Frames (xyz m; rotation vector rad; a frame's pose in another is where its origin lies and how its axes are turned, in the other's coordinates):
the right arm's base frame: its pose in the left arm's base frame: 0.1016 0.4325 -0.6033 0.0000 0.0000 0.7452
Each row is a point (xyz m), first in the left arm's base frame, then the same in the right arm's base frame.
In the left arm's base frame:
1: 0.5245 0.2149 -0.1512
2: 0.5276 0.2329 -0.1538
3: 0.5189 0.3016 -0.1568
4: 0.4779 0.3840 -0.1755
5: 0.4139 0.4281 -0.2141
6: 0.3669 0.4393 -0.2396
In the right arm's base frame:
1: 0.1633 -0.4467 0.4521
2: 0.1777 -0.4356 0.4495
3: 0.2179 -0.3792 0.4465
4: 0.2437 -0.2908 0.4278
5: 0.2265 -0.2150 0.3892
6: 0.1996 -0.1749 0.3637

